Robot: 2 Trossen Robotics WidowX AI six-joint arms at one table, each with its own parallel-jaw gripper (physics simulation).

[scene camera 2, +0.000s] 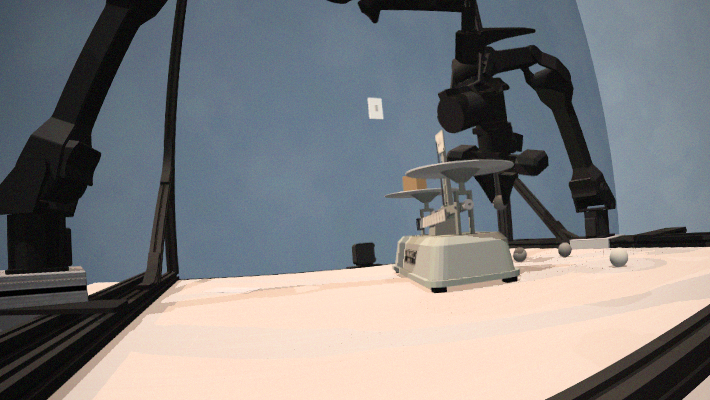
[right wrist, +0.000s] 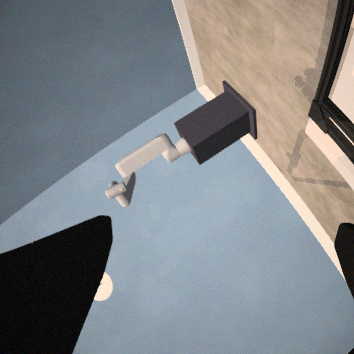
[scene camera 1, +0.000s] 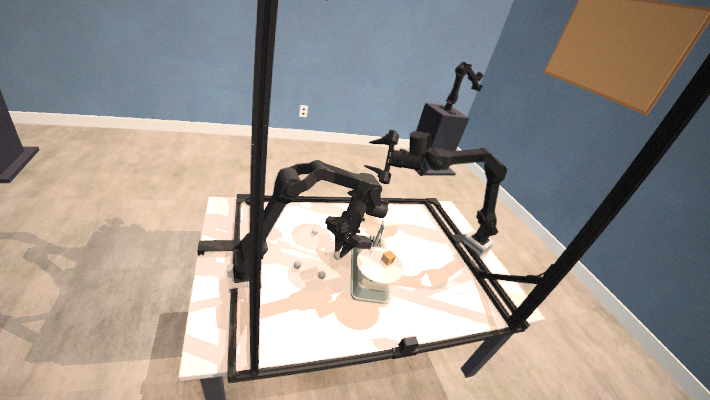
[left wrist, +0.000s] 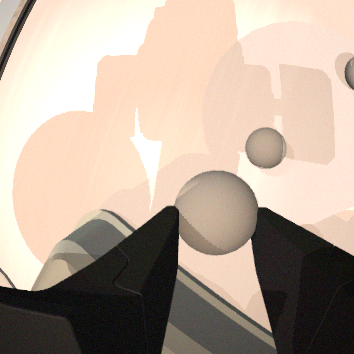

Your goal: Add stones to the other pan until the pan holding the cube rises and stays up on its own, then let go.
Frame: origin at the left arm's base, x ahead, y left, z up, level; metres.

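Seen in the pictures: left gripper, fingertip midpoint: [scene camera 2: 499,203] [scene camera 1: 338,255] [left wrist: 215,218]; right gripper, fingertip midpoint: [right wrist: 230,233] [scene camera 1: 366,154]; left arm's base, link origin: [scene camera 2: 597,237] [scene camera 1: 243,273]; right arm's base, link origin: [scene camera 2: 39,270] [scene camera 1: 480,238].
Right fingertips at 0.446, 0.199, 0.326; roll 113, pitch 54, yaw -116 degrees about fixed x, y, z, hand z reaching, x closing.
Note:
Offsets run from my right fingertips to a thing's top centre, as dx, dy, dz. "pt": to the spot under its first point. Level surfaces: height alone.
The grey-green balance scale [scene camera 1: 367,296] [scene camera 2: 470,260] [left wrist: 215,312] stands on the table. The orange cube @(-0.022, -0.335, -0.174) [scene camera 1: 388,258] [scene camera 2: 414,183] rests on its lower pan @(-0.050, -0.343, -0.203) [scene camera 1: 372,272] [scene camera 2: 394,194]. The other pan @(pt +0.024, -0.125, -0.193) [scene camera 2: 480,165] is higher; its top is hidden in scene camera 2. My left gripper [scene camera 1: 339,255] [scene camera 2: 499,200] [left wrist: 215,218] is shut on a round grey stone and holds it above the table, beside and below the raised pan. Other stones @(-0.265, -0.184, -0.320) [scene camera 1: 297,264] @(-0.194, -0.244, -0.320) [scene camera 1: 321,275] @(-0.154, -0.021, -0.320) [scene camera 1: 314,231] lie on the table. My right gripper [scene camera 1: 371,154] [right wrist: 230,233] is open and empty, high above the table's back.
The white table @(dz -0.347) [scene camera 1: 310,345] [scene camera 2: 350,365] is bordered by black frame rails, with an upright post [scene camera 1: 264,100] at the left in scene camera 1. A small black box @(pt -0.040, -0.573, -0.295) [scene camera 1: 409,344] [scene camera 2: 363,254] sits on a rail. The left arm reaches over the scale's rear part in scene camera 1.

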